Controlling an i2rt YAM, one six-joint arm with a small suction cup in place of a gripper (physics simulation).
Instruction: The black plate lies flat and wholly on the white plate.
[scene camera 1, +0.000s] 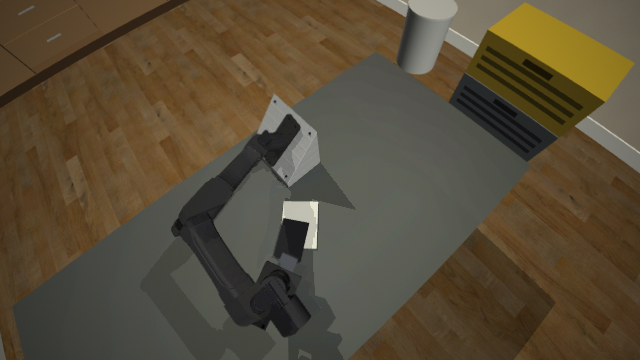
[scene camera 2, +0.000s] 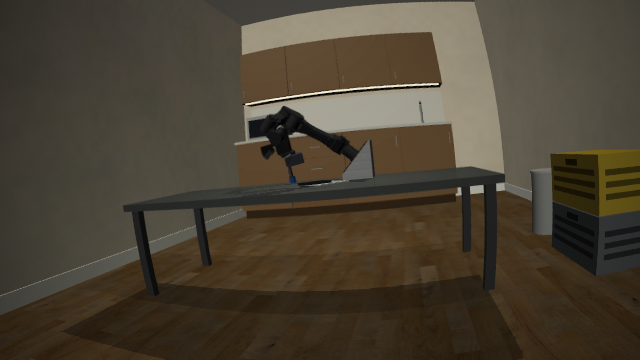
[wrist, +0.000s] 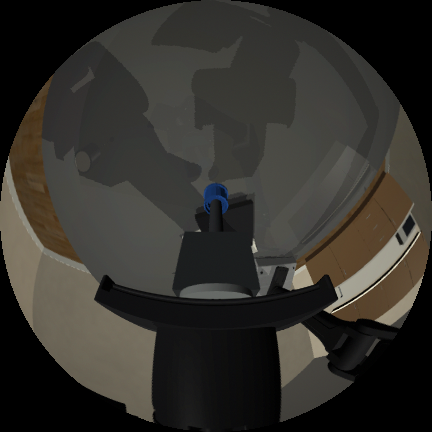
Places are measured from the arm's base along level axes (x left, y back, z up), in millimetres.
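Pixels of known places: end effector, tool point: (scene camera 2: 293, 182) (wrist: 215, 193); arm's base, origin of the base link: (scene camera 1: 280, 141) (scene camera 2: 356, 157) (wrist: 272, 292).
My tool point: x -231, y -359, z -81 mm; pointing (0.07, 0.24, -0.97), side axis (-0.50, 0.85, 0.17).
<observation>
Ahead of a thing's pixels: the offset from my tool point to its middle. "pt": to the spot under its first point. Level surfaces: height alone.
The white plate {dx +124, dy +106, dz -23 mm} (scene camera 1: 308, 213) lies flat on the grey table {dz -26 mm} (scene camera 1: 402, 156) (scene camera 2: 402, 180). The black plate {dx +74, dy +76, dz -15 mm} (scene camera 1: 291, 237) (scene camera 2: 313, 183) (wrist: 241, 212) lies on its left part and sticks out a little over its left and near edges. My suction cup (scene camera 2: 291, 180) (wrist: 215, 196) is blue and bare, with nothing on it. It hangs low over the table just off the black plate's near end. In the overhead view the wrist hides the cup. A sliver of the white plate {pt dx +104, dy +177, dz -20 mm} (wrist: 254, 245) shows in the wrist view.
The arm's grey wedge mount (scene camera 1: 299, 156) (scene camera 2: 360, 165) stands behind the plates. A grey bin (scene camera 1: 425, 36) (scene camera 2: 540, 201) and a yellow crate (scene camera 1: 550, 67) (scene camera 2: 595, 178) stacked on a dark one stand on the floor beyond the table's far end.
</observation>
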